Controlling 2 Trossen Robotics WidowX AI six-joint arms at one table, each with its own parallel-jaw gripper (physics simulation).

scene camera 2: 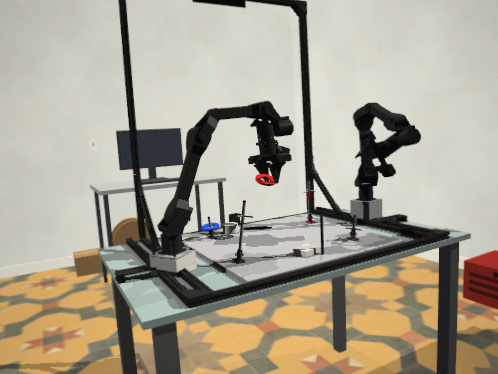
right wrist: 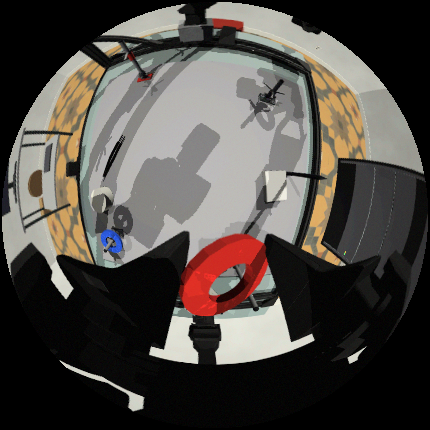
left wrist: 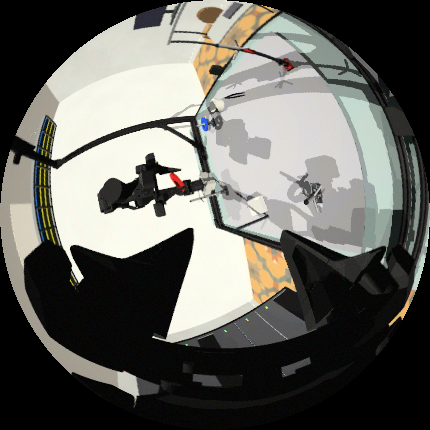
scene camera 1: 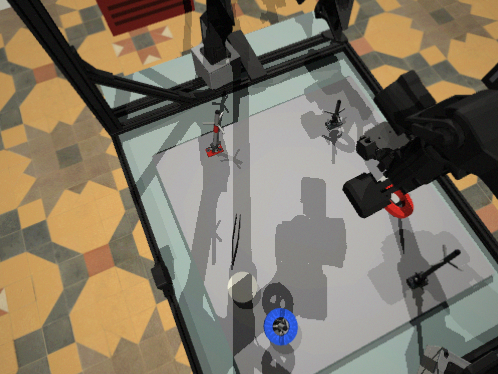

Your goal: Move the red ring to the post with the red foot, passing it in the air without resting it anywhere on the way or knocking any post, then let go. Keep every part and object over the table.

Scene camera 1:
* my right gripper: 382,190
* blue ring: 279,312
